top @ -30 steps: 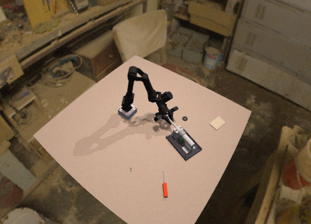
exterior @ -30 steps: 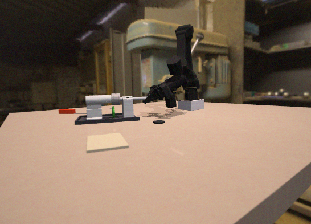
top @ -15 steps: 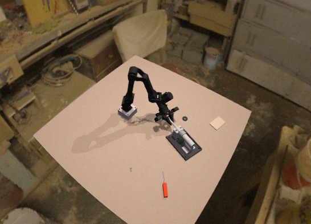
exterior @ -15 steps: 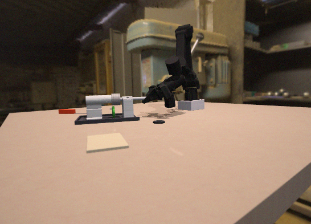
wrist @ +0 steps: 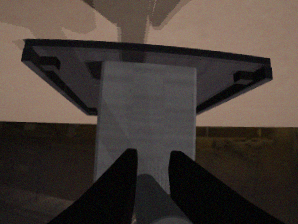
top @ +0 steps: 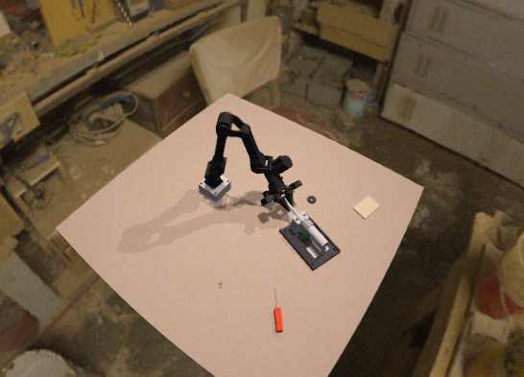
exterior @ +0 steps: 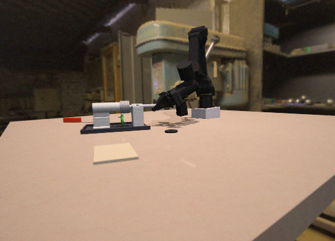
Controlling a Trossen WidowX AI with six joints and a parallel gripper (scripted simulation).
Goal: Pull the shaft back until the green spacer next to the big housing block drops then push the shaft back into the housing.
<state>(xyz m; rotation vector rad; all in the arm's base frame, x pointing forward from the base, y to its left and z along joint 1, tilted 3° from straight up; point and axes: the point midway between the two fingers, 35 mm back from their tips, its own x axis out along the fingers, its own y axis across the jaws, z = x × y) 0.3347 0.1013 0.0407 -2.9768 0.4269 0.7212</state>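
My gripper tip is 50 mm short of the grey shaft, 20 mm below it and 10 mm to the left of it. The rest, counted from my gripper tip: tan square pad (290 mm to the left, 240 mm ahead, 60 mm below); black washer (150 mm to the left, 60 mm below, 10 mm ahead); green spacer (110 mm ahead, 30 mm to the right, 30 mm below).
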